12 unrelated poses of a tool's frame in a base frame.
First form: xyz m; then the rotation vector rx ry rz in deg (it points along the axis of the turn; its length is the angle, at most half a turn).
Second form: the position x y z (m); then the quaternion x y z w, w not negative. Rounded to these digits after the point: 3 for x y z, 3 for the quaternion.
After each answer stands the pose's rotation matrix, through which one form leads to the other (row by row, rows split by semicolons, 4 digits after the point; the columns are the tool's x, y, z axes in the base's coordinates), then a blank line. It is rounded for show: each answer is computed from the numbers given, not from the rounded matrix.
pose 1, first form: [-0.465, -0.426, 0.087, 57.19, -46.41, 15.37]
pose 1, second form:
[-0.465, -0.426, 0.087, 0.464, -0.377, 0.125, 0.792]
0.6854 -0.5469 -0.4808; -0.1519 0.5383 -0.8289; 0.7122 0.6411 0.2859

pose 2, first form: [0.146, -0.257, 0.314, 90.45, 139.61, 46.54]
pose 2, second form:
[0.146, -0.257, 0.314, 0.523, 0.807, 0.269, 0.063]
-0.4458 0.8090 0.3832; 0.8771 0.3092 0.3676; 0.1789 0.5000 -0.8474

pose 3, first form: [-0.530, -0.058, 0.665, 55.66, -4.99, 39.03]
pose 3, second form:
[-0.530, -0.058, 0.665, 0.458, -0.041, 0.321, 0.828]
0.7907 -0.5691 0.2257; 0.4940 0.3753 -0.7843; 0.3616 0.7317 0.5779

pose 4, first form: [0.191, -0.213, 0.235, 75.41, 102.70, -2.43]
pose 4, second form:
[0.191, -0.213, 0.235, 0.531, 0.723, -0.017, 0.443]
-0.0448 0.7819 0.6218; 0.7516 0.4364 -0.4946; -0.6581 0.4452 -0.6073

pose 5, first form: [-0.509, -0.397, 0.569, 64.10, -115.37, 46.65]
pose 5, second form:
[-0.509, -0.397, 0.569, 0.430, -0.774, 0.313, 0.342]
-0.3956 -0.8807 -0.2605; -0.4521 0.4336 -0.7795; 0.7994 -0.1906 -0.5697

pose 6, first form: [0.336, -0.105, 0.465, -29.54, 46.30, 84.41]
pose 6, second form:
[0.336, -0.105, 0.465, -0.226, 0.354, 0.645, 0.638]
-0.0837 -0.9835 0.1602; 0.6637 0.0649 0.7452; -0.7433 0.1687 0.6473

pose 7, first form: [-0.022, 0.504, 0.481, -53.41, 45.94, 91.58]
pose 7, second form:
[-0.022, 0.504, 0.481, -0.391, 0.336, 0.670, 0.533]
-0.1254 -0.9782 -0.1656; 0.4521 -0.2049 0.8681; -0.8831 0.0339 0.4679

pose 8, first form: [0.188, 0.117, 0.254, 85.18, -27.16, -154.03]
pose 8, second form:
[0.188, 0.117, 0.254, 0.478, -0.152, -0.865, 0.017]
-0.5421 -0.1171 -0.8321; -0.1746 -0.9529 0.2478; -0.8220 0.2796 0.4961

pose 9, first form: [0.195, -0.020, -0.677, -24.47, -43.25, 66.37]
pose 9, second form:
[0.195, -0.020, -0.677, -0.195, -0.345, 0.530, 0.749]
0.1998 -0.6594 -0.7248; 0.9293 0.3619 -0.0732; 0.3106 -0.6589 0.6851

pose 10, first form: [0.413, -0.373, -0.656, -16.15, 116.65, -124.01]
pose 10, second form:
[0.413, -0.373, -0.656, -0.094, 0.680, -0.723, 0.078]
-0.9700 -0.0148 0.2426; -0.2413 -0.0629 -0.9684; 0.0296 -0.9979 0.0575

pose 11, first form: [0.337, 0.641, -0.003, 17.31, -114.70, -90.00]
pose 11, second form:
[0.337, 0.641, -0.003, 0.113, -0.749, -0.587, 0.286]
-0.8114 0.1663 -0.5603; -0.5047 0.2842 0.8152; 0.2948 0.9442 -0.1467

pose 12, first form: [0.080, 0.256, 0.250, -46.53, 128.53, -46.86]
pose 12, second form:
[0.080, 0.256, 0.250, -0.307, 0.847, -0.309, 0.305]
-0.6260 -0.3313 0.7059; -0.7079 0.6211 -0.3363; -0.3271 -0.7103 -0.6234

